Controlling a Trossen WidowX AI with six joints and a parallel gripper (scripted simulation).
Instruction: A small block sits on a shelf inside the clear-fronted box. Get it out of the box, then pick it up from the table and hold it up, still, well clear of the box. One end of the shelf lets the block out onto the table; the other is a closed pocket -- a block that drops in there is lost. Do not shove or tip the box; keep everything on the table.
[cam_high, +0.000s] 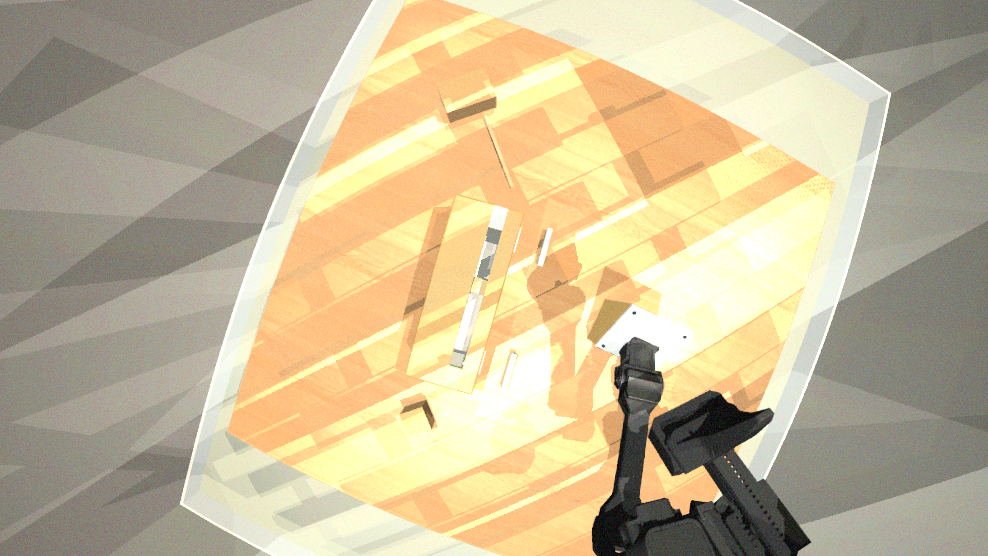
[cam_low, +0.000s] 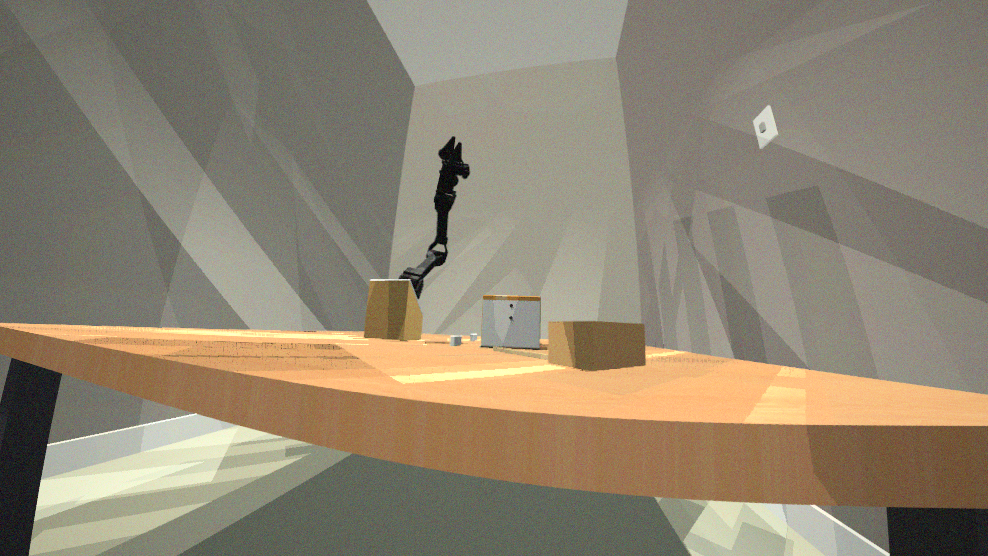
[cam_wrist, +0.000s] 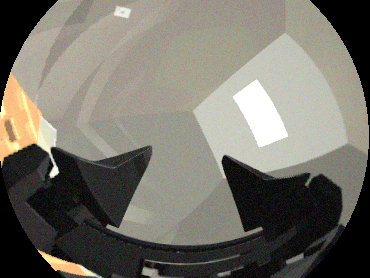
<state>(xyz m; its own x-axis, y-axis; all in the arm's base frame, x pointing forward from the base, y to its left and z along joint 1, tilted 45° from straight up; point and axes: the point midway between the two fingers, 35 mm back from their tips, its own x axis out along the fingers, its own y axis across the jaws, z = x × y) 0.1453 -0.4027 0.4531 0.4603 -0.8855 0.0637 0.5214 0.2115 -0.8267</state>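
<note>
Right now my gripper tip is 180 mm short of the box, 20 mm to the right of it and 680 mm above it. Also, from my gripper tip: tan block 200 mm ahead, 660 mm below; then thin stick 290 mm ahead, 300 mm to the right, 740 mm below.
</note>
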